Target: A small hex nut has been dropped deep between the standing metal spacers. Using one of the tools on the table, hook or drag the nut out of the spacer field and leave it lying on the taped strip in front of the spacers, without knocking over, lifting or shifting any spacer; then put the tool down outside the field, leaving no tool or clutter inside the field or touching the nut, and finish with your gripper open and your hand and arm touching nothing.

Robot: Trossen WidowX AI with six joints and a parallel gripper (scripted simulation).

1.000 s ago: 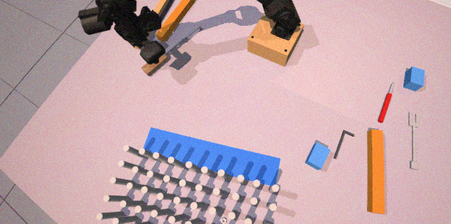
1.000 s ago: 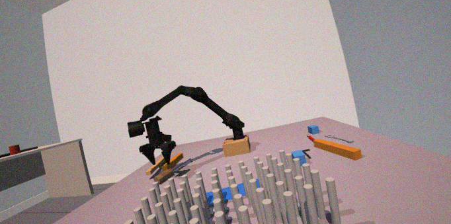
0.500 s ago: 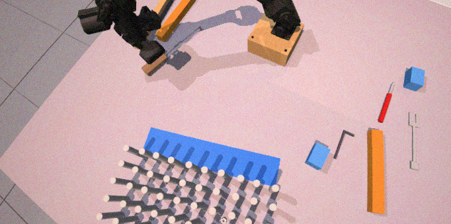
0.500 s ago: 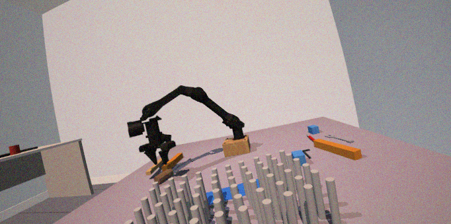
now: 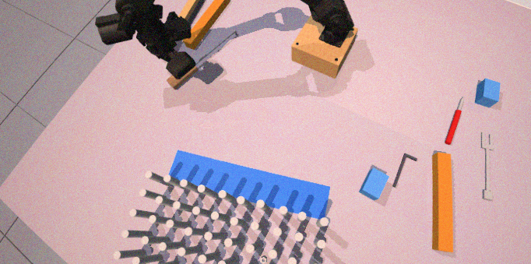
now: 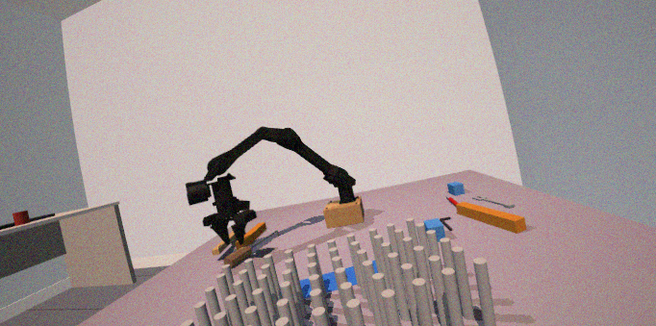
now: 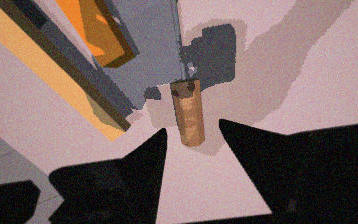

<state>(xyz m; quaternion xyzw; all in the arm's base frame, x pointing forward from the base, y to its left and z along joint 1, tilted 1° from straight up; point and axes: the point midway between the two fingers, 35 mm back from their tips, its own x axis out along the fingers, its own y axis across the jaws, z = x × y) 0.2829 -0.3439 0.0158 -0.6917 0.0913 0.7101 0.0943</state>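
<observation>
Right now my gripper tip is 100 mm past the tool with brown wooden handle, 50 mm above it and 30 mm to the right of it. Also, from my gripper tip: blue taped strip: 330 mm to the left, 170 mm ahead, 60 mm below; red screwdriver: 730 mm to the left, 250 mm behind, 50 mm below; black hex key: 650 mm to the left, 60 mm below, 60 mm behind.
</observation>
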